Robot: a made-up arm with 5 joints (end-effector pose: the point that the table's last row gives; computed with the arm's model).
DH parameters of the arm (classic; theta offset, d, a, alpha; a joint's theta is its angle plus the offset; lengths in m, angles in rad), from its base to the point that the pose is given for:
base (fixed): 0 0.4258 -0.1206 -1.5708
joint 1: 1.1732 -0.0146 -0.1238 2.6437
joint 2: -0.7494 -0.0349 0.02 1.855
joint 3: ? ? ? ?
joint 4: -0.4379 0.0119 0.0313 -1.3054
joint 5: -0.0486 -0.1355 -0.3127 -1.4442
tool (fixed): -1.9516 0.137 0 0
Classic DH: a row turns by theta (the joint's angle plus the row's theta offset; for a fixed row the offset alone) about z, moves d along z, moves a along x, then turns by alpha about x.
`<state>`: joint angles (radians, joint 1 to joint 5).
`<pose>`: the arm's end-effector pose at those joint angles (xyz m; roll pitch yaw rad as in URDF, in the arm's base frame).
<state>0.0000 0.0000 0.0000 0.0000 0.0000</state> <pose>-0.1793 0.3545 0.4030 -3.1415 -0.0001 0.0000</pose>
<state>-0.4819 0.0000 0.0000 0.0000 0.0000</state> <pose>-0.1621 0.3545 0.3784 -3.1416 -0.4820 0.0000</pose>
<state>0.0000 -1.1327 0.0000 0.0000 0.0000</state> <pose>-0.3101 0.2684 0.3055 2.3047 0.8461 -0.6293</pose>
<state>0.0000 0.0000 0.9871 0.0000 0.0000</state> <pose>-0.2332 0.1166 0.1714 2.2091 0.0580 0.3034</pose>
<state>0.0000 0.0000 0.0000 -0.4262 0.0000</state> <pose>-0.0733 0.3204 0.3574 2.9862 0.0488 -0.3980</pose>
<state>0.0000 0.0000 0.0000 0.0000 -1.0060</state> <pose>-0.2995 0.1224 0.2036 2.1933 0.3741 -0.0549</pose>
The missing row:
joint 3: 1.0494 -0.0287 -0.034 -1.5851
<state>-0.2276 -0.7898 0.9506 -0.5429 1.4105</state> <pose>-0.1715 0.3478 0.3420 3.0181 -0.3505 -0.0026</pose>
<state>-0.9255 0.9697 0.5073 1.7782 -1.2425</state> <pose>0.1223 0.0697 0.5108 0.2915 0.1886 1.6264</pose>
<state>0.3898 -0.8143 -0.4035 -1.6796 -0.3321</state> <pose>-0.3635 0.0219 0.2740 1.2314 -0.3371 -1.8297</pose>
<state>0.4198 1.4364 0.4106 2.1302 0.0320</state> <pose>-0.2151 -0.0118 0.2560 2.2642 -0.2117 2.5585</pose>
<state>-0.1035 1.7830 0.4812 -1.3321 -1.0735</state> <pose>0.1068 0.2347 0.5096 -2.8482 -0.0124 -1.0713</pose>
